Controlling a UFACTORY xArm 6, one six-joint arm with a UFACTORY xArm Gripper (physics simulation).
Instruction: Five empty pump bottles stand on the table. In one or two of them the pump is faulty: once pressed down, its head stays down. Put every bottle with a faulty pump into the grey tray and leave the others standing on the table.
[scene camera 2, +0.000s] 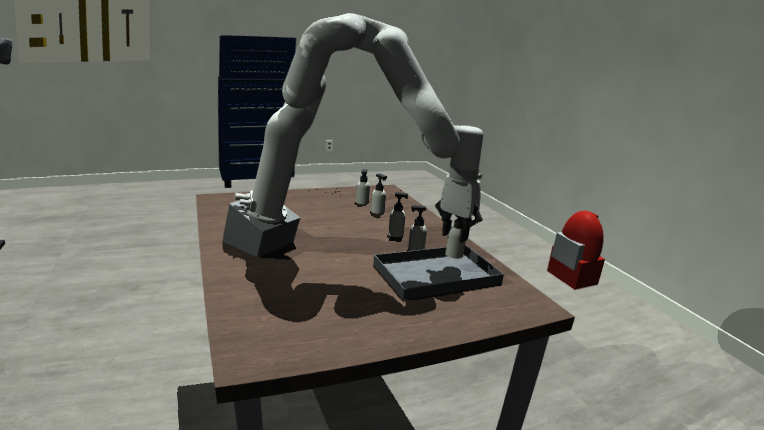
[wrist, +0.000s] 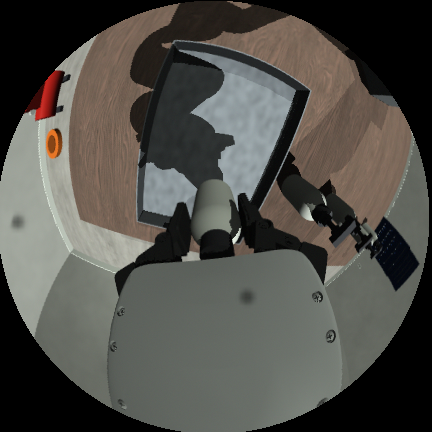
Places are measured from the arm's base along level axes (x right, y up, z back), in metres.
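Where they show: gripper, fingertip midpoint: (scene camera 2: 454, 237) (wrist: 212, 209); arm's base at its link origin: (scene camera 2: 265, 210).
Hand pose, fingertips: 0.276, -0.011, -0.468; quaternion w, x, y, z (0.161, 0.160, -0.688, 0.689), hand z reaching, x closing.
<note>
Things, the pixels of their top centre, and the offset from my fingertips, as dx, dy, dz. Level surfaces: height alone.
- pale bottle at its top centre: (wrist: 218, 283) (scene camera 2: 460, 212) -0.006, +0.070, -0.013
- grey tray at its top centre: (wrist: 213, 148) (scene camera 2: 438, 264) +0.012, -0.069, +0.047
- nearest at its top centre: (wrist: 341, 237) (scene camera 2: 420, 206) -0.149, +0.041, +0.034
- farthest at its top centre: (scene camera 2: 364, 170) (wrist: 380, 249) -0.605, +0.026, +0.043
- wooden table at its surface level: dy -0.099
My gripper (scene camera 2: 454, 233) (wrist: 212, 209) is shut on a pale bottle (scene camera 2: 455, 246) (wrist: 214, 212) with a dark collar and holds it upright. The bottle's base is low over the back part of the grey tray (scene camera 2: 454, 287) (wrist: 286, 131); any small gap beneath it is hard to judge. Its pump head is hidden by the gripper. Four other bottles stand in a row behind the tray: the nearest (scene camera 2: 418, 236) (wrist: 302, 196), a second (scene camera 2: 396, 224), a third (scene camera 2: 378, 201) and the farthest (scene camera 2: 362, 193). The nearest three show T-shaped heads above their collars; the farthest head is too small to judge.
The nearest standing bottle is close to the tray's back wall, beside the gripper. The wooden table (scene camera 2: 320, 341) (wrist: 110, 100) carries the arm's grey base block (scene camera 2: 259, 235). A red object (scene camera 2: 582, 237) is beyond the table's right edge. A dark blue cabinet (scene camera 2: 235, 58) (wrist: 397, 257) stands behind.
</note>
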